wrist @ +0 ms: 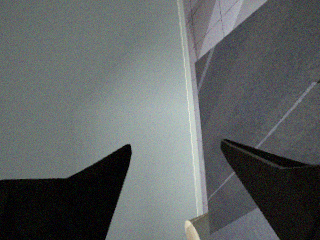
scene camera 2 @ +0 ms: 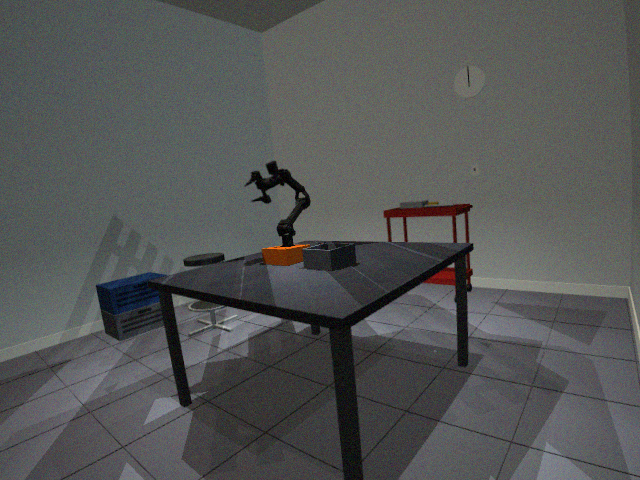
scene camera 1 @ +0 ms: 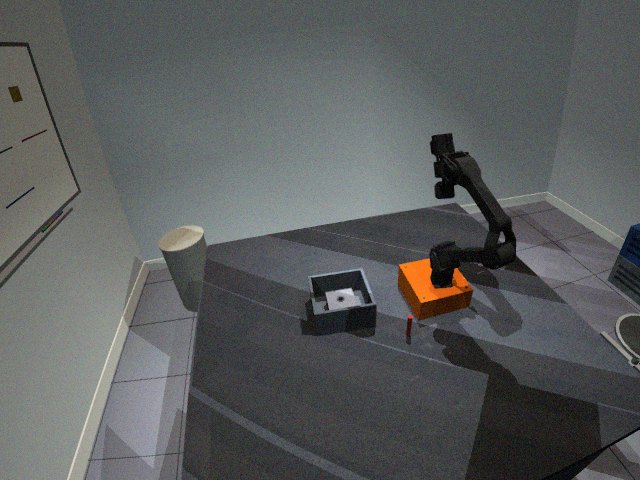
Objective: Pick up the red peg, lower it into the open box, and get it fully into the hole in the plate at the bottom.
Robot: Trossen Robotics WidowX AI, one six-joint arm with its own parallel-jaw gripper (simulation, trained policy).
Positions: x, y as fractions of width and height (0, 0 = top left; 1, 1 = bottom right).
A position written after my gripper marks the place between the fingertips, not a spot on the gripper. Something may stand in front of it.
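Note:
Grey box (scene camera 2: 0.51, 0.53) visible, out of frame in the wrist view. My gripper (wrist: 0.55, 0.61) visible.

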